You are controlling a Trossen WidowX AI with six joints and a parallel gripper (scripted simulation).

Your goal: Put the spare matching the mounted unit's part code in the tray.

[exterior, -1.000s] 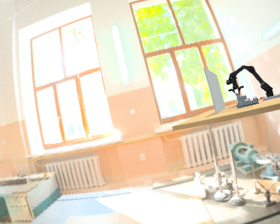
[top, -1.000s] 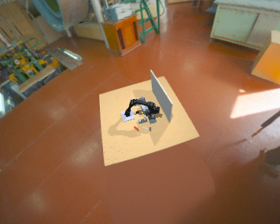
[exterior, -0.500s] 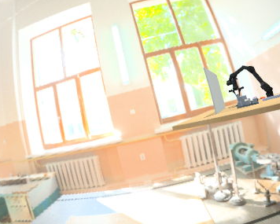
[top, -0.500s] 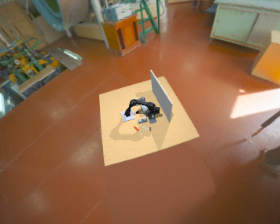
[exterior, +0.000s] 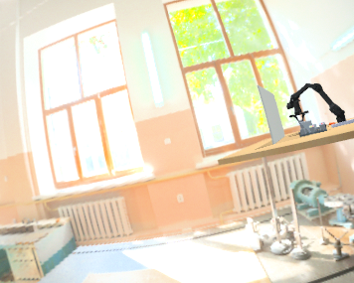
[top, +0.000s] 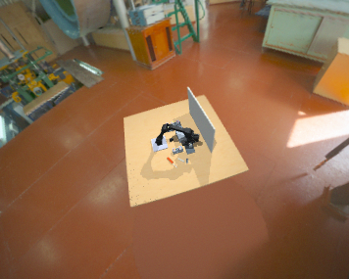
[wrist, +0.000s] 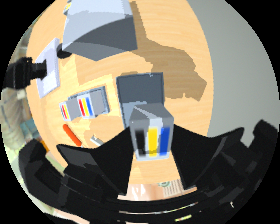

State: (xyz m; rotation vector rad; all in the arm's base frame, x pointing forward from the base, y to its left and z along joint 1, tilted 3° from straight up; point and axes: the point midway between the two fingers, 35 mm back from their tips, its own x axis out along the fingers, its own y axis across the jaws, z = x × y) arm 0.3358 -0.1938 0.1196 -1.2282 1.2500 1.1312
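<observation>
Now: gripper tip 1 cm past the grey tray, 1 cm to the right of it and 9 cm above it. From my gripper tip the other things lie so: grey upright panel 20 cm ahead, 21 cm to the left, 13 cm above; grey box 5 cm behind, 21 cm to the left, 4 cm below.
</observation>
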